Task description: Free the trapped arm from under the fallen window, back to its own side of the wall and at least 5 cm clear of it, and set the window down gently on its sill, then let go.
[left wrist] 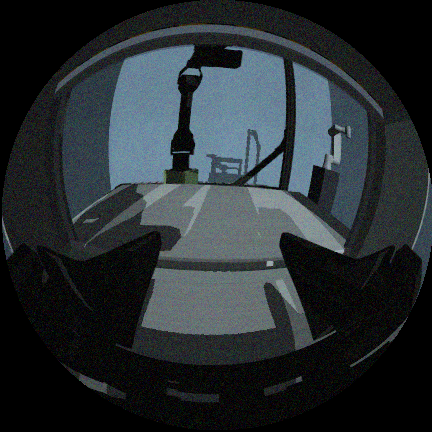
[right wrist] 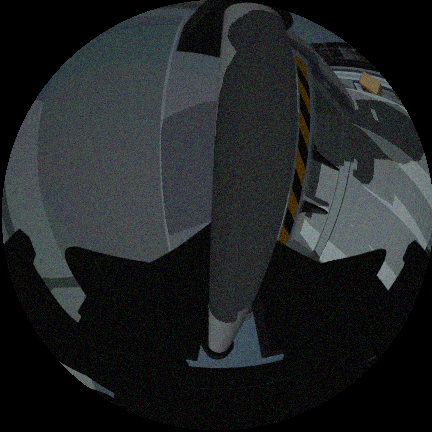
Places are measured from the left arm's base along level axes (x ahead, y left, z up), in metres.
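Pixels of known places: left gripper, fingertip midpoint: (left wrist: 221,239) (right wrist: 333,191); right arm's base, origin of the base link: (left wrist: 180,169).
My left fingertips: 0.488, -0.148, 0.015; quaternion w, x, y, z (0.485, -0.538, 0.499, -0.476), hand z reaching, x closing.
Ahead of a thing's pixels: the offset from my left fingertips to its middle, as dx, dy, dz. "spot": to the spot under its first point.
The window shows in the right wrist view by its grey handle bar @(spot: +0.061, +0.058, +0.263) (right wrist: 255,125) and its edge with yellow and black stripes @(spot: +0.007, +0.082, +0.162) (right wrist: 303,120). My right gripper (right wrist: 228,229) is shut on this bar. My left gripper (left wrist: 221,239) (right wrist: 333,191) is open and empty. In the right wrist view its two dark fingertips stick out past the striped edge, low over the table. In the left wrist view a grey frame bar @(spot: -0.008, +0.010, +0.142) (left wrist: 220,29) arches above the gripper. A low dark strip (left wrist: 215,265), seemingly the sill, crosses below and between the fingers. The gap between window and left arm cannot be judged.
In the left wrist view a dark arm (left wrist: 185,112) stands on a green block (left wrist: 181,176) at the far table edge. A black post (left wrist: 290,115) stands right of it, and a pale small arm (left wrist: 337,145) farther right. An orange block (right wrist: 370,83) is at the upper right.
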